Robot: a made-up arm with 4 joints.
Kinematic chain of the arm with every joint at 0, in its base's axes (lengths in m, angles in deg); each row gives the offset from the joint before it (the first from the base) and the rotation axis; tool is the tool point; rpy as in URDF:
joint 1: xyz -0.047 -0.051 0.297 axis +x
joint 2: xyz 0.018 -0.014 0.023 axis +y
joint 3: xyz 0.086 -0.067 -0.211 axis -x
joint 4: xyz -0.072 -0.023 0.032 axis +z
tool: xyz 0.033 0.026 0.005 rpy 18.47 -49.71 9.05
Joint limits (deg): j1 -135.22..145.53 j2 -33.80..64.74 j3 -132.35..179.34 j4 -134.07..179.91
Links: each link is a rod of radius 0.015 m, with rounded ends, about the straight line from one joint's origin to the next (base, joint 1, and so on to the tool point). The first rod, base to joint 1, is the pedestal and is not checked.
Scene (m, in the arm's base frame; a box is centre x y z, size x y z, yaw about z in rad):
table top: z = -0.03
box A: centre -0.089 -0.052 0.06 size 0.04 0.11 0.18 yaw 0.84
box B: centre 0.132 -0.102 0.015 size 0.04 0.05 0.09 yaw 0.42
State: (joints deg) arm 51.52 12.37 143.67 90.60
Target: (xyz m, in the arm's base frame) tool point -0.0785 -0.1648 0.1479
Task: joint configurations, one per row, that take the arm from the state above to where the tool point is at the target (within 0.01 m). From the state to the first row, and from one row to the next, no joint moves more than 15 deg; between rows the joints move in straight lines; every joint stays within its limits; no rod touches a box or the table.
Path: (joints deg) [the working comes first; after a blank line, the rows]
Joints at the target: -24.29 6.39 105.17 125.35
Straight joint move there: touches box A.

1: 38.56 3.14 133.50 86.61
2: 25.61 -6.10 123.33 82.62
3: 12.65 -15.33 113.16 78.63
4: -0.31 -24.57 102.99 74.64
5: -13.27 -33.80 92.81 70.65
6: -16.02 -23.75 95.90 84.33
7: -18.78 -13.71 98.99 98.00
8: -21.54 -3.66 102.08 111.67
9: -24.29 6.39 105.17 125.35

